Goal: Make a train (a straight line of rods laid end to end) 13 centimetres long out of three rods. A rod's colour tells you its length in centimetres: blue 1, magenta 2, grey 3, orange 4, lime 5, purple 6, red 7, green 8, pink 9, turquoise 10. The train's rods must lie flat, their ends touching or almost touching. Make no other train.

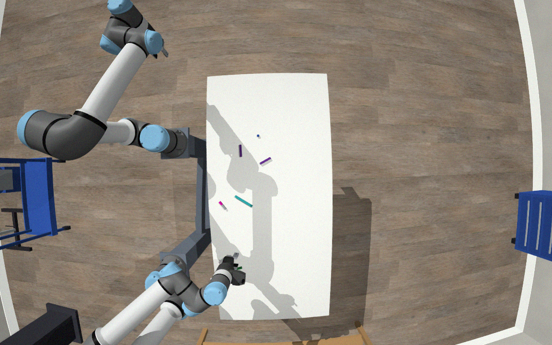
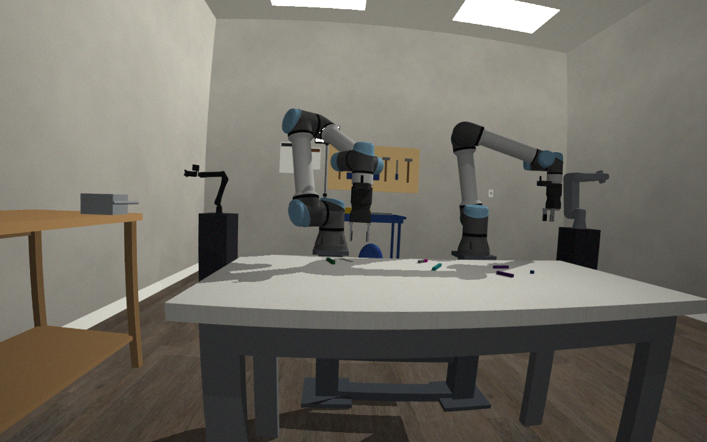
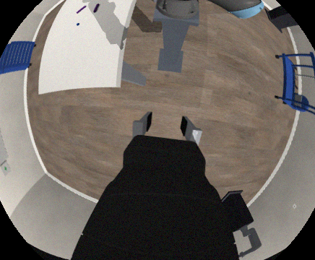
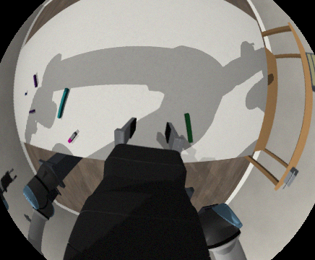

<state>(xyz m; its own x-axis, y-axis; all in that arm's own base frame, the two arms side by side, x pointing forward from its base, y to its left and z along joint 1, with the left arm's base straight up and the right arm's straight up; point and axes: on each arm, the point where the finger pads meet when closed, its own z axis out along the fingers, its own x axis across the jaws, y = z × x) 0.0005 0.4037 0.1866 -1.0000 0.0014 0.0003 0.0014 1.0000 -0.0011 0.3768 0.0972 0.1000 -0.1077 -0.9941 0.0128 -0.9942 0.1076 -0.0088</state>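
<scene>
My right gripper is now 100 mm to the left of the green rod, 100 mm above it and 20 mm past it. Round my right hand: grey rod 240 mm to the left, 100 mm below, 80 mm behind; magenta rod 260 mm to the left, 100 mm below, 100 mm behind; turquoise rod 280 mm to the left, 100 mm below, 20 mm ahead.
</scene>
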